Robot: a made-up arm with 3 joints. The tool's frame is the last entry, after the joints.
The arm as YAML. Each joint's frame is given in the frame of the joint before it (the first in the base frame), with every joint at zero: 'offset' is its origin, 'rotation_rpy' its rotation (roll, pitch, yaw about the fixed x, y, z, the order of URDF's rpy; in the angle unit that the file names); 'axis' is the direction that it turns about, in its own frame. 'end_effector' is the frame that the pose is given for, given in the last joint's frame.
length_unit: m
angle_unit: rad
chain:
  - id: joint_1
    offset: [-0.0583, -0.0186, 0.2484]
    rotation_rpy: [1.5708, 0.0, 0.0]
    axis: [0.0, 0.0, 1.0]
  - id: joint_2
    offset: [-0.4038, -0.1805, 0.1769]
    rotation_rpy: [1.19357, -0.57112, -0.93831]
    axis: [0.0, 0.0, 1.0]
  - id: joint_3
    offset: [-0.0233, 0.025, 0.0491]
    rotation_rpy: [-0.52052, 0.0, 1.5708]
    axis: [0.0, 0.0, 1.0]
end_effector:
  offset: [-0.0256, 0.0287, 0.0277]
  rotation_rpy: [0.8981, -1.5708, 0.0]
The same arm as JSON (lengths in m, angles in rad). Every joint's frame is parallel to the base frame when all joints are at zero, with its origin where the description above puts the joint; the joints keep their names.
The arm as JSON. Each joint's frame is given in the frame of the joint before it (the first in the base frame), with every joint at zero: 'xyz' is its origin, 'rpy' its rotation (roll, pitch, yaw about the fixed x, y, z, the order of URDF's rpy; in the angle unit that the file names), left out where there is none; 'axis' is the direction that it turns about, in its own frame. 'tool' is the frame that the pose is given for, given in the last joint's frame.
{"units": {"length": "m", "angle": "rad"}, "joints": [{"name": "joint_1", "type": "revolute", "origin": {"xyz": [-0.0583, -0.0186, 0.2484]}, "axis": "-y"}, {"name": "joint_2", "type": "revolute", "origin": {"xyz": [-0.4038, -0.1769, -0.1805]}, "axis": [-0.867561, -0.309886, -0.388983]}, {"name": "joint_3", "type": "revolute", "origin": {"xyz": [-0.0542, -0.0222, 0.0123]}, "axis": "-x"}], "tool": {"origin": {"xyz": [-0.0277, 0.0379, 0.0065], "rpy": [3.1416, 0.0, 3.1416]}}}
